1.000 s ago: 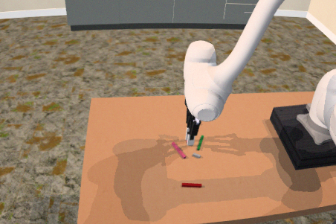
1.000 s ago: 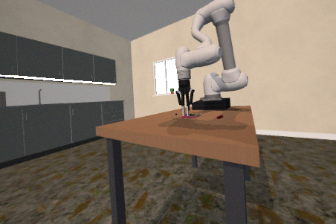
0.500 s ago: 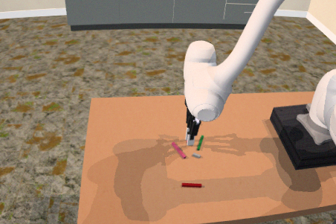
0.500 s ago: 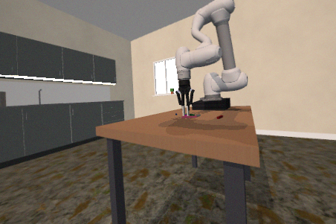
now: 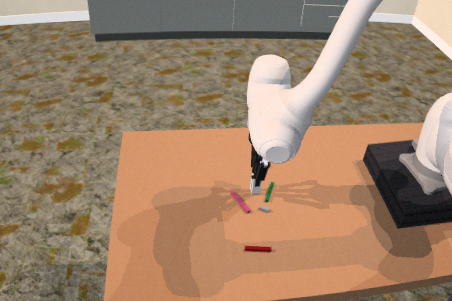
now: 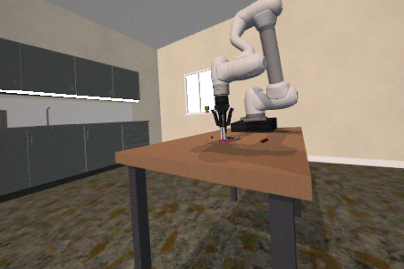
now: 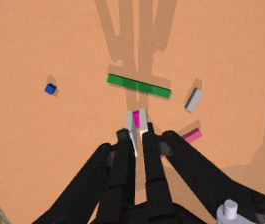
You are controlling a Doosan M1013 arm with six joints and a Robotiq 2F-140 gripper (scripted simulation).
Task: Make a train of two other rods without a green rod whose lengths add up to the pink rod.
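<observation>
Right now my hand is 3 cm above the magenta rod. From my hand the other things lie so: green rod: 4 cm behind, 3 cm below, 1 cm to the left; short grey rod: 8 cm to the left, 3 cm below, 1 cm behind; pink rod: 6 cm ahead, 4 cm to the left, 3 cm below.
</observation>
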